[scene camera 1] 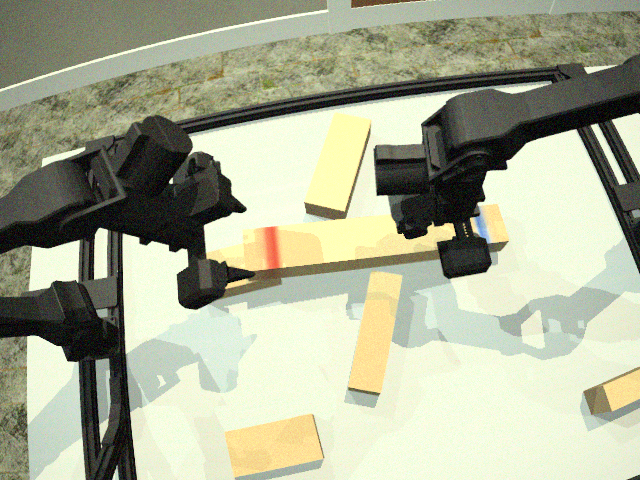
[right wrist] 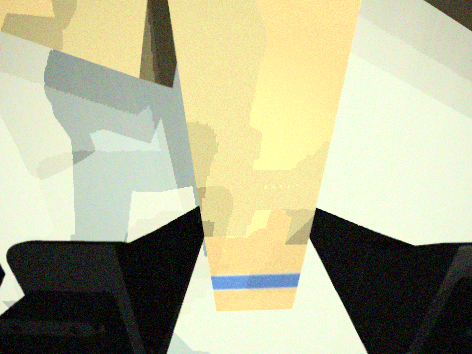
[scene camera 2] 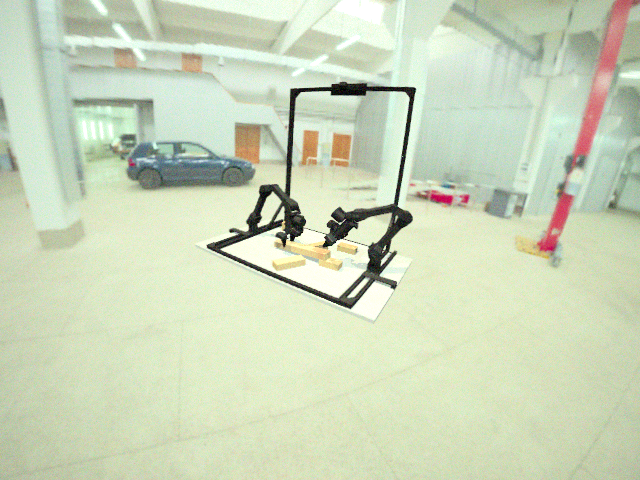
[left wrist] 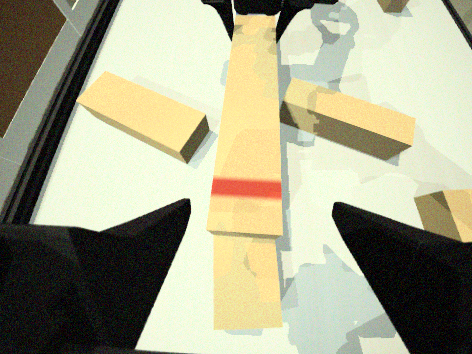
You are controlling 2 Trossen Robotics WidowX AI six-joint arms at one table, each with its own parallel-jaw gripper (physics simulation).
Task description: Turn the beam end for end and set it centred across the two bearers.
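Seen in the pictures: left gripper, fingertip midpoint: (scene camera 1: 248, 242) (scene camera 2: 327, 244) (left wrist: 261, 206); right gripper, fingertip midpoint: (scene camera 1: 446, 232) (right wrist: 254, 211) (scene camera 2: 287, 245) (left wrist: 253, 41); left arm's base at its link origin: (scene camera 1: 98, 339) (scene camera 2: 373, 270); right arm's base at its link origin: (scene camera 2: 253, 231).
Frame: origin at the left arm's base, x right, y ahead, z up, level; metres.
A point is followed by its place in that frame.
The long wooden beam (scene camera 1: 341, 242) @(x -0.067, y 0.390, z 0.049 m) (scene camera 2: 305, 250) @(x -0.102, y 0.390, z 0.042 m) (left wrist: 250, 110) @(x -0.071, y 0.387, z 0.049 m) (right wrist: 300, 100) @(x -0.083, y 0.481, z 0.041 m) has a red band near its left end and a blue band near its right end in scene camera 1. My right gripper (scene camera 1: 460, 235) @(x -0.064, y 0.547, z 0.019 m) (right wrist: 254, 211) @(x -0.064, y 0.547, z 0.019 m) is shut on the beam just inboard of the blue band. My left gripper (scene camera 1: 249, 241) @(x -0.067, y 0.270, z 0.103 m) (left wrist: 261, 206) @(x -0.067, y 0.270, z 0.103 m) is open and empty, its fingers apart on either side of the red end. A wooden block (scene camera 1: 224, 254) @(x -0.094, y 0.221, z 0.019 m) (left wrist: 245, 295) @(x -0.072, y 0.200, z 0.019 m) lies below the red end and sticks out past it; whether they touch is unclear. Which blocks are the bearers cannot be told.
One wooden block (scene camera 1: 338, 162) @(x -0.215, y 0.413, z 0.019 m) (scene camera 2: 288, 263) @(x -0.254, y 0.397, z 0.014 m) (left wrist: 145, 115) @(x -0.208, y 0.402, z 0.019 m) lies beyond the beam in scene camera 1, another (scene camera 1: 376, 333) @(x 0.063, y 0.413, z 0.025 m) (left wrist: 352, 117) @(x 0.060, y 0.401, z 0.025 m) before it. Further blocks lie at the lower left (scene camera 1: 273, 445) @(x 0.188, y 0.252, z 0.019 m) and right edge (scene camera 1: 617, 393) @(x 0.229, y 0.725, z 0.044 m). A black frame (scene camera 1: 330, 98) @(x -0.363, y 0.427, z 0.001 m) borders the white table.
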